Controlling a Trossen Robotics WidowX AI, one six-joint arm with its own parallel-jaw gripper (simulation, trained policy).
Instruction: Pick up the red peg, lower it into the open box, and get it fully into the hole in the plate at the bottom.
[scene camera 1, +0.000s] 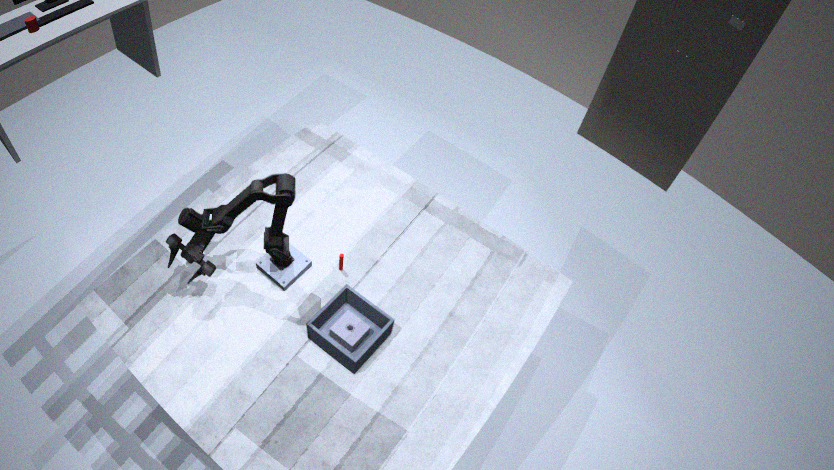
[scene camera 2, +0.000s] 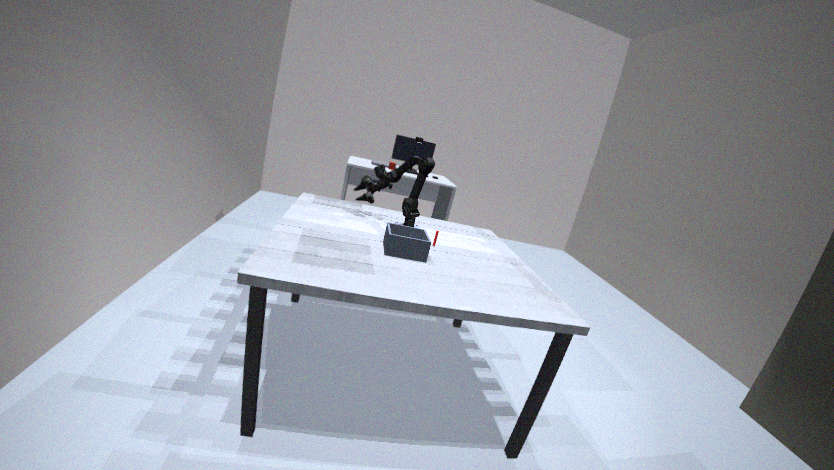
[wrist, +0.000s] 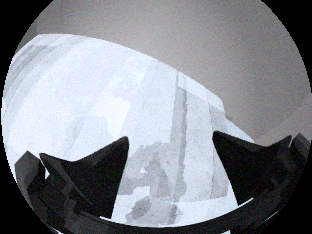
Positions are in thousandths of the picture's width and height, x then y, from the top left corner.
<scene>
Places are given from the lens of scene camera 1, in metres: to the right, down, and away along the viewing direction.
my gripper (scene camera 1: 214, 586): -0.77, 0.13, 1.40
dark box (scene camera 1: 457, 690): -0.11, 0.28, 1.52
grey plate (scene camera 1: 419, 705): -0.20, 0.29, 1.45
</scene>
